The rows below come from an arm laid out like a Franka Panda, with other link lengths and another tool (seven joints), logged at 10 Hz.
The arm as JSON. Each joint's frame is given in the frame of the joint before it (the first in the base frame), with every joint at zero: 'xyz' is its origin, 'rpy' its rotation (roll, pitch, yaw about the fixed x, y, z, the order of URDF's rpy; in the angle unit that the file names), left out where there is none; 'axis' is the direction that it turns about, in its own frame. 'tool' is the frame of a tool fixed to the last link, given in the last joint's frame.
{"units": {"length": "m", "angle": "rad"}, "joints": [
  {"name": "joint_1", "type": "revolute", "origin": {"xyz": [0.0, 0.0, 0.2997]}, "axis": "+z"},
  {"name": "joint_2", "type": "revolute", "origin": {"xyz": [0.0, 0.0, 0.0], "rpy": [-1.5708, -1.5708, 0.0]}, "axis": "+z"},
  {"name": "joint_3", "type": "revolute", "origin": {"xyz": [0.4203, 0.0, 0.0], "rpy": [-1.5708, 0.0, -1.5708]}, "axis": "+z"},
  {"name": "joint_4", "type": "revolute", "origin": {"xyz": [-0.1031, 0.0, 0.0], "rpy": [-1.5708, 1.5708, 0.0]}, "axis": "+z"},
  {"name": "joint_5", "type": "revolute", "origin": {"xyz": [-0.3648, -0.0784, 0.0], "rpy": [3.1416, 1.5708, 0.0]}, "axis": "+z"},
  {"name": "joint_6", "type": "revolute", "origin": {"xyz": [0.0, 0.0, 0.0], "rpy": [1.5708, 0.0, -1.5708]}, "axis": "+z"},
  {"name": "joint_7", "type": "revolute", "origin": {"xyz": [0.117, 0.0, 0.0], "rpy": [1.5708, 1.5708, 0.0]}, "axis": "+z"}
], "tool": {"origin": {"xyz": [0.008, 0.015, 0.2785], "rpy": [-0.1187, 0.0, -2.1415]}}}
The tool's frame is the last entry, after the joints.
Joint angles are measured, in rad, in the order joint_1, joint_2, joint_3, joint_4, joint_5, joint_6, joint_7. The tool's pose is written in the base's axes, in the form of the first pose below.
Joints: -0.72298, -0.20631, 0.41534, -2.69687, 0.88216, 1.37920, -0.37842
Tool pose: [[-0.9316 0.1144 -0.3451 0.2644], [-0.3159 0.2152 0.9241 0.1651], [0.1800 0.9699 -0.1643 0.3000], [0 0 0 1]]
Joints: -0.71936, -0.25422, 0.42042, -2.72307, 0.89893, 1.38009, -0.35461
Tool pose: [[-0.9349 0.1236 -0.3328 0.2567], [-0.2979 0.2370 0.9247 0.1720], [0.1932 0.9636 -0.1847 0.3005], [0 0 0 1]]
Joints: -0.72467, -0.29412, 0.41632, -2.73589, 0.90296, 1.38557, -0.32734
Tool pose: [[-0.9414 0.1318 -0.3105 0.2551], [-0.2683 0.2653 0.9261 0.1706], [0.2045 0.9551 -0.2144 0.3005], [0 0 0 1]]
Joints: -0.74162, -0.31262, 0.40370, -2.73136, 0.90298, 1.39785, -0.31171
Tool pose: [[-0.9534 0.1312 -0.2716 0.2639], [-0.2262 0.2846 0.9316 0.1606], [0.1995 0.9496 -0.2417 0.3015], [0 0 0 1]]
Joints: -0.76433, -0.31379, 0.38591, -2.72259, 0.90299, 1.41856, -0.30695
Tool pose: [[-0.9666 0.1294 -0.2212 0.2771], [-0.1754 0.2951 0.9392 0.1453], [0.1868 0.9467 -0.2626 0.3012], [0 0 0 1]]
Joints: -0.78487, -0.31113, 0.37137, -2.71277, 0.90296, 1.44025, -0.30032
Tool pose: [[-0.9757 0.1313 -0.1752 0.2894], [-0.1281 0.3062 0.9433 0.1303], [0.1775 0.9429 -0.2819 0.3006], [0 0 0 1]]
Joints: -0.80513, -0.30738, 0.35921, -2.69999, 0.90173, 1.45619, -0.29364
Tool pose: [[-0.9818 0.1335 -0.1349 0.3006], [-0.0870 0.3152 0.9450 0.1158], [0.1687 0.9396 -0.2978 0.3012], [0 0 0 1]]
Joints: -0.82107, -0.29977, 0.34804, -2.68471, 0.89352, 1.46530, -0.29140
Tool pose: [[-0.9850 0.1331 -0.1095 0.3087], [-0.0614 0.3228 0.9445 0.1027], [0.1610 0.9371 -0.3098 0.3022], [0 0 0 1]]
